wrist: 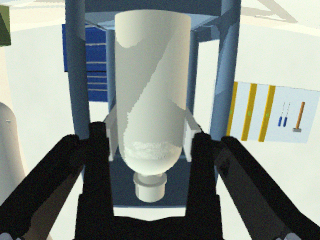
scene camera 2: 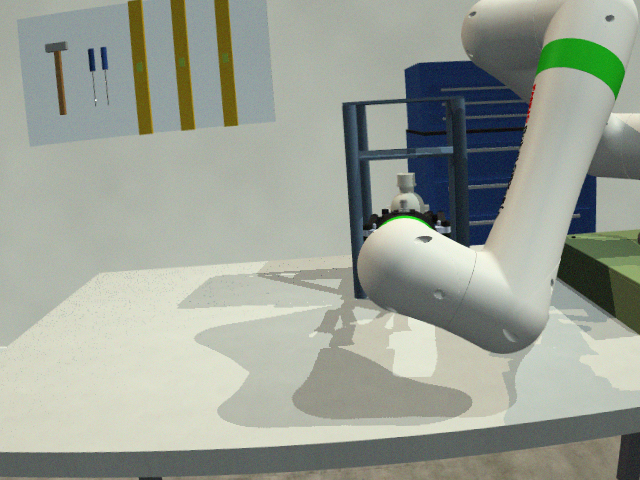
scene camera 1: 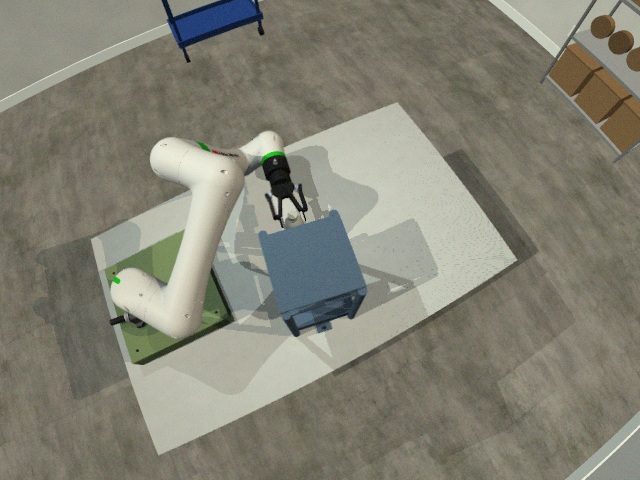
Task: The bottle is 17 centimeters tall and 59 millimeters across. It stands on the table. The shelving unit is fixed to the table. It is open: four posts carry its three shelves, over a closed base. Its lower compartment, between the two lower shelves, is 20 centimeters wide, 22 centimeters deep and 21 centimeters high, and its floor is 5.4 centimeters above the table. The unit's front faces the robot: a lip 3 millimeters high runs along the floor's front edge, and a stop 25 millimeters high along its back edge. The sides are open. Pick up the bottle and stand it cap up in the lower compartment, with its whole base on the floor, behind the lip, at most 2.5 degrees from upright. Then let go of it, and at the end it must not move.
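My gripper is visible, in the wrist view and in scene camera 2 as well. Also in the pictures: a bottle and a shelving unit.
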